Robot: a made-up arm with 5 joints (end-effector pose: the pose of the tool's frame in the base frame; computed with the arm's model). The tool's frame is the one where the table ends.
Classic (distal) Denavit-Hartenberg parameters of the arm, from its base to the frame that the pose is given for. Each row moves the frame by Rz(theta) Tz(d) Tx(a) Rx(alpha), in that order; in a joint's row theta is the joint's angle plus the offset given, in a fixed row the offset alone. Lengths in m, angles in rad.
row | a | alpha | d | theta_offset
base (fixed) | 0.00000 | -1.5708 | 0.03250 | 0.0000
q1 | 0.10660 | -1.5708 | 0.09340 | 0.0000
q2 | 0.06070 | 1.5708 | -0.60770 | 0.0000
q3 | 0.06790 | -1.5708 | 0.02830 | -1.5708
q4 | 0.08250 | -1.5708 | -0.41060 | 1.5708
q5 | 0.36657 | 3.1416 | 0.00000 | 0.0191
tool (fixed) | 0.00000 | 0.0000 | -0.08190 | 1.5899
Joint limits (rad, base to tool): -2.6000..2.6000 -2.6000..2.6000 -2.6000..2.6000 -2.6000..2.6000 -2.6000..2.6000
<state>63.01 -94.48 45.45 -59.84 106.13</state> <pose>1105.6 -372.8 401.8 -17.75 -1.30 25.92</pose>
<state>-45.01 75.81 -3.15 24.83 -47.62</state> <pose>-423.3 107.6 249.7 19.80 -67.57 -22.67</pose>
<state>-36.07 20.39 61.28 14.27 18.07</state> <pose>-841.2 -147.1 678.0 25.69 27.91 -34.11</pose>
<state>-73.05 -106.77 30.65 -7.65 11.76</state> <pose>-682.1 -111.0 873.2 -86.18 -42.59 57.45</pose>
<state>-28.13 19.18 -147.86 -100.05 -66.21</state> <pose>-84.3 96.4 326.7 -60.40 -60.57 -106.80</pose>
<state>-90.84 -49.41 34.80 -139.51 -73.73</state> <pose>-853.2 290.8 136.3 -148.85 44.13 -51.26</pose>
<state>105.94 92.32 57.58 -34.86 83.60</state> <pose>1247.2 396.1 -328.7 123.03 -65.67 49.09</pose>
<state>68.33 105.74 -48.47 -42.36 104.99</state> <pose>109.7 521.3 -154.1 121.40 88.83 78.23</pose>
